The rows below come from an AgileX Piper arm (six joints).
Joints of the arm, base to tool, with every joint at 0 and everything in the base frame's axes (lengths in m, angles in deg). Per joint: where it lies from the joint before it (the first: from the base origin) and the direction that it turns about. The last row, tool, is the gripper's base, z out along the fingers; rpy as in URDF.
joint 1: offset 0 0 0.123 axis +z
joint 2: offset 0 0 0 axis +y
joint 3: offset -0.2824 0 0.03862 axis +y
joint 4: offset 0.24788 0 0.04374 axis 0.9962 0 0.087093
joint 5: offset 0 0 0 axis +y
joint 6: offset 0.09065 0 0.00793 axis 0.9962 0 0.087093
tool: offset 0 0 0 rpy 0 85.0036 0
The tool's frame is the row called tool.
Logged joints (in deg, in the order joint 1, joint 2, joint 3, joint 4, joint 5, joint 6), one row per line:
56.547 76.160 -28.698 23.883 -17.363 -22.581
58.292 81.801 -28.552 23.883 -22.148 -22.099
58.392 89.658 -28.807 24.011 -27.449 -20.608
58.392 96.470 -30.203 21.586 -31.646 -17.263
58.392 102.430 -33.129 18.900 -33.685 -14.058
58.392 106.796 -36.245 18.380 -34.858 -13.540
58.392 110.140 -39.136 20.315 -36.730 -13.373
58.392 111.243 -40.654 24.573 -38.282 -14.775
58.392 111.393 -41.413 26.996 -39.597 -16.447
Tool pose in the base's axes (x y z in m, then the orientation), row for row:
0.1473 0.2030 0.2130 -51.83 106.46 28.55
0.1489 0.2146 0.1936 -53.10 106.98 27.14
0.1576 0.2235 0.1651 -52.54 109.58 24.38
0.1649 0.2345 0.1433 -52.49 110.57 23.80
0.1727 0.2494 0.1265 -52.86 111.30 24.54
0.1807 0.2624 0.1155 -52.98 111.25 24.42
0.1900 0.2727 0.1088 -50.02 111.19 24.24
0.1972 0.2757 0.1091 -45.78 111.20 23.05
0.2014 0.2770 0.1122 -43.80 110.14 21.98
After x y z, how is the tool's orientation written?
As a rotation vector, in degrees.
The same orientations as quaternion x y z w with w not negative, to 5 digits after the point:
-0.37182 0.76373 0.20481 0.48634
-0.38006 0.76571 0.19425 0.48116
-0.37418 0.78041 0.17363 0.46989
-0.37287 0.78546 0.16907 0.46415
-0.37427 0.78806 0.17376 0.45683
-0.37515 0.78775 0.17292 0.45696
-0.35579 0.79089 0.17242 0.46709
-0.32771 0.79600 0.16500 0.48142
-0.31553 0.79342 0.15834 0.49584

